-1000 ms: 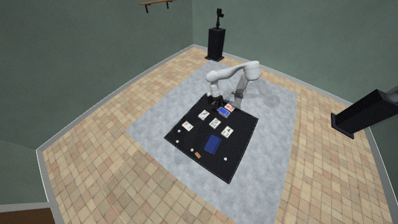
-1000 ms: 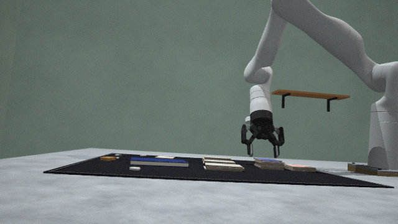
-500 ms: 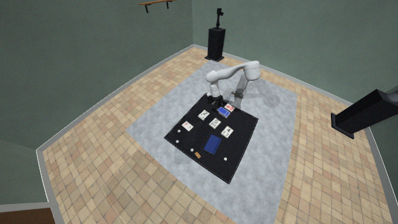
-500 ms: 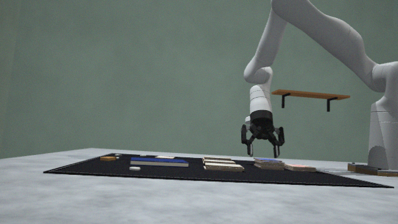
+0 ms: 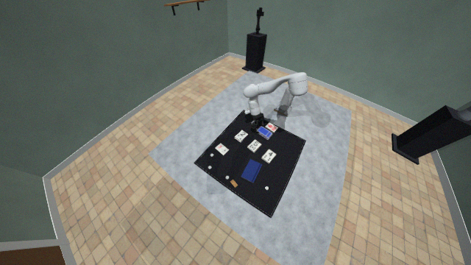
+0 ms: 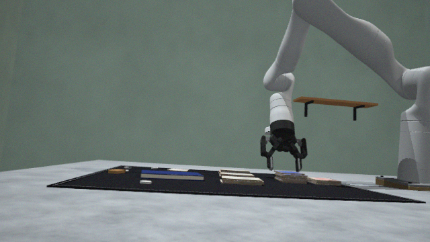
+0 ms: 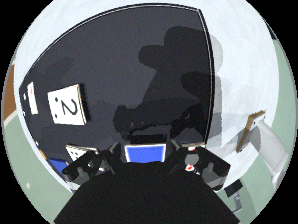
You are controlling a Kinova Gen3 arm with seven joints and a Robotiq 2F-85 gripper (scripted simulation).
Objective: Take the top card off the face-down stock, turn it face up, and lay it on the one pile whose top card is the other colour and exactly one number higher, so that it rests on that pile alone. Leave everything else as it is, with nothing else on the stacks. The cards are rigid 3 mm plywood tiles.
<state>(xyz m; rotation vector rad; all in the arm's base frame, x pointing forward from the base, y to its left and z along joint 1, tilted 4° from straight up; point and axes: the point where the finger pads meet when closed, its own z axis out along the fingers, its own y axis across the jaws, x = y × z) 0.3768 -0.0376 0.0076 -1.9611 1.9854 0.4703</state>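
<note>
Right now my hand is 4 cm to the right of the blue-backed card and 1 cm above it.
</note>
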